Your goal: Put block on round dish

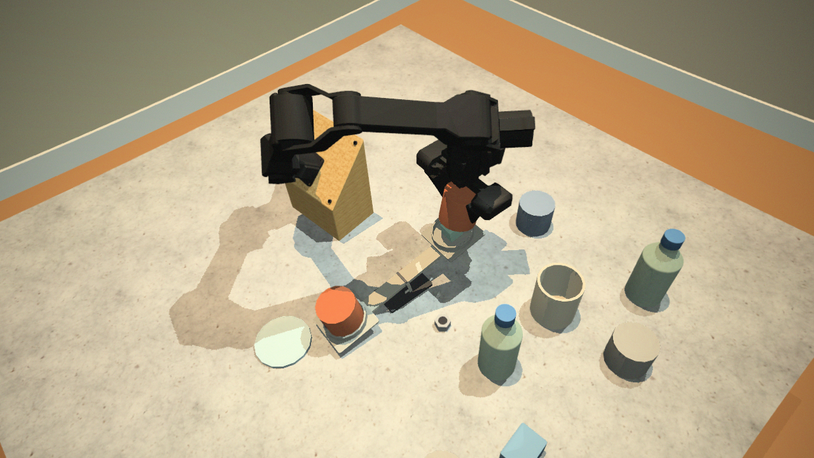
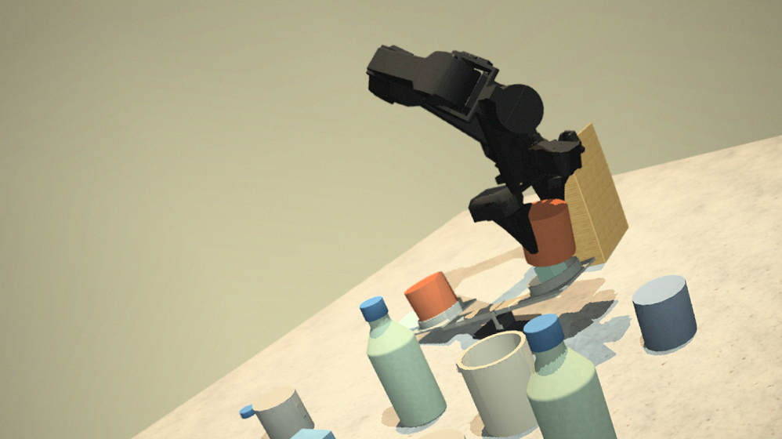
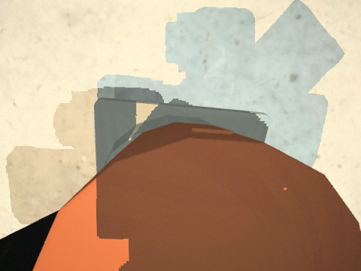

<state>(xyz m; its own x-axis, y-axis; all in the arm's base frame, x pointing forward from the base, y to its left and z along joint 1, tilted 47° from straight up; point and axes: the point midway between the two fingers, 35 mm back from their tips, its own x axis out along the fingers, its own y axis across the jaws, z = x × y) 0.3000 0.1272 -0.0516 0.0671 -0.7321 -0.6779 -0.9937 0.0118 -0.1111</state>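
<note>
My gripper tip is 4 cm above the pale green block and 2 cm to the left of it. From my gripper tip the other things lie so: beige cup (21 cm ahead, 9 cm below, 2 cm to the left); nut (14 cm to the right, 12 cm below, 9 cm ahead); blue-grey cylinder (15 cm to the left, 9 cm below, 6 cm ahead).
</note>
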